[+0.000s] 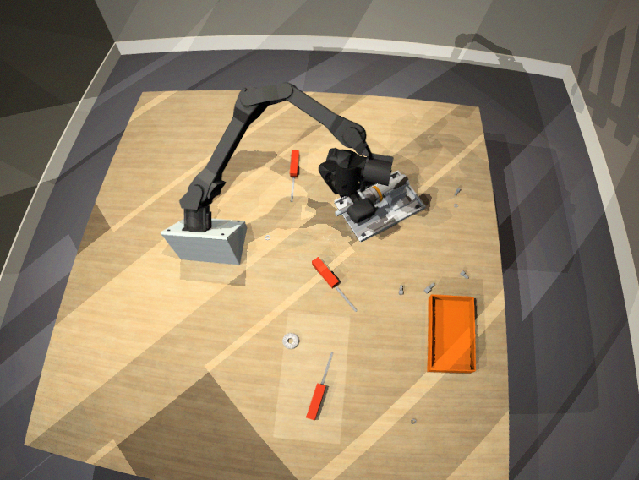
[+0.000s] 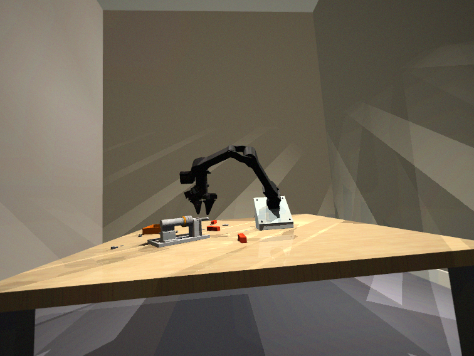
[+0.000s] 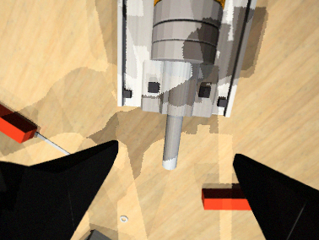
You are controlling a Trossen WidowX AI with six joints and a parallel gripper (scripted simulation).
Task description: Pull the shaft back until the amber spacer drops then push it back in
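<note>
My gripper tip is 4 cm short of the grey shaft, 3 cm to the right of it and 2 cm above it. Also, from my gripper tip: orange tray (31 cm to the right, 30 cm ahead, 9 cm below); amber spacer (9 cm ahead, 6 cm to the left, 2 cm below).
</note>
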